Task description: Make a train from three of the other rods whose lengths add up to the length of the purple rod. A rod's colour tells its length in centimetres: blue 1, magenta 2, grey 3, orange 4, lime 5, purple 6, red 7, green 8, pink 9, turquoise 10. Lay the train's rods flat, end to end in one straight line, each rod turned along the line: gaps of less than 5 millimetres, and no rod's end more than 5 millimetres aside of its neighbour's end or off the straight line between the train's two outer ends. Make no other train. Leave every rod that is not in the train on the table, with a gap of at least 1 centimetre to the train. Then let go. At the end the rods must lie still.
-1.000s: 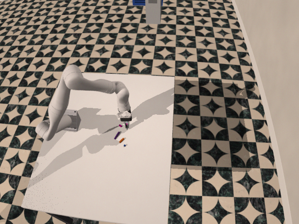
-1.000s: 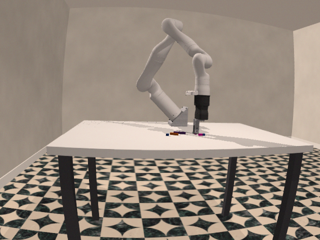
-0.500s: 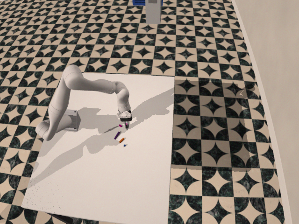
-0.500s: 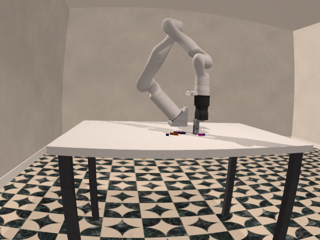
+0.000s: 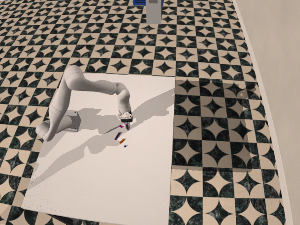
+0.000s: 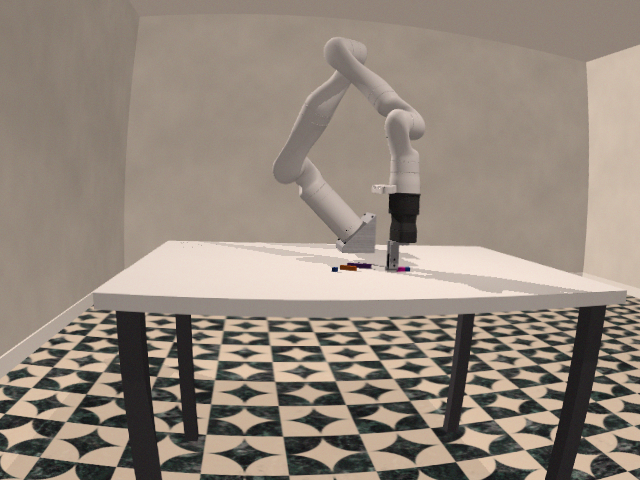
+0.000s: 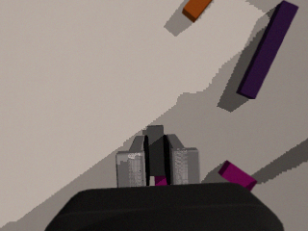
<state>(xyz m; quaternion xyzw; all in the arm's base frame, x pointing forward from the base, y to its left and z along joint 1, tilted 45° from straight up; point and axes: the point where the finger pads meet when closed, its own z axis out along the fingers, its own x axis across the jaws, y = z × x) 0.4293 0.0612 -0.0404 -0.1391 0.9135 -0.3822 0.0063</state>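
Now: the grey rod 2 cm below my hand. Round my hand: purple rod: 7 cm to the right, 5 cm behind, 2 cm below; then orange rod: 10 cm to the right, 2 cm below, 1 cm behind.
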